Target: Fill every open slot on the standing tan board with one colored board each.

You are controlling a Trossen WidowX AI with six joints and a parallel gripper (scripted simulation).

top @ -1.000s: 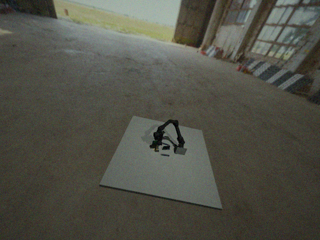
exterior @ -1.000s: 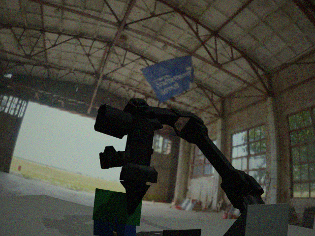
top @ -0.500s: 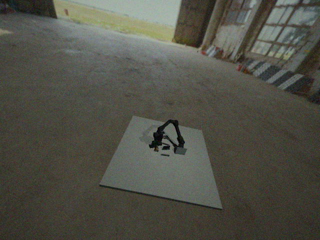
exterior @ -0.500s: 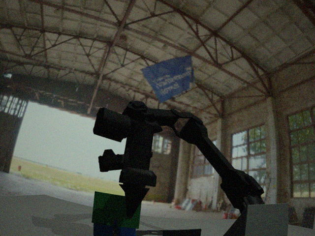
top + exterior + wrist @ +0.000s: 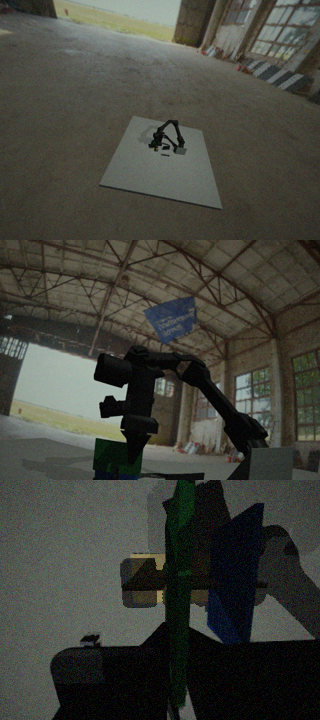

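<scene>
Now: gripper tip 6 cm above the tan board, 3 cm short of it and 2 cm to the left of it. Also, from my gripper tip: green board: 3 cm ahead; then dark flat piece: 12 cm behind, 6 cm below, 1 cm to the right; then blue board: 5 cm to the right, 3 cm below, 3 cm ahead.
</scene>
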